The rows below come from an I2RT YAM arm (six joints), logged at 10 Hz.
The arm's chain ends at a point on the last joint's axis. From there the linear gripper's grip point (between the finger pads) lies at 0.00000 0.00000 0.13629 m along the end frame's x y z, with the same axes.
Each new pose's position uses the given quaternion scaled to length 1; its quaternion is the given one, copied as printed.
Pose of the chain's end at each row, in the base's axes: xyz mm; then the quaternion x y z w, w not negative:
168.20 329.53 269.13 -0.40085 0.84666 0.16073 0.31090
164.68 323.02 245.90 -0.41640 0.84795 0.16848 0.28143
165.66 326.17 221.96 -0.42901 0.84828 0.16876 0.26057
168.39 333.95 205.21 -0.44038 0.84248 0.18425 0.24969
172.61 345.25 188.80 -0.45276 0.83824 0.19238 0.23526
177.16 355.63 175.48 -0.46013 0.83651 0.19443 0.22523
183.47 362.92 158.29 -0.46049 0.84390 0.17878 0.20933
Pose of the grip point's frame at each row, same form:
222.39 400.59 166.23 -0.40085 0.84666 0.16073 0.31090
210.61 393.90 138.94 -0.41640 0.84795 0.16848 0.28143
206.18 395.66 111.94 -0.42901 0.84828 0.16876 0.26057
203.61 406.23 95.17 -0.44038 0.84248 0.18425 0.24969
202.62 418.24 77.68 -0.45276 0.83824 0.19238 0.23526
204.13 428.21 63.32 -0.46013 0.83651 0.19443 0.22523
209.18 430.32 42.66 -0.46049 0.84390 0.17878 0.20933

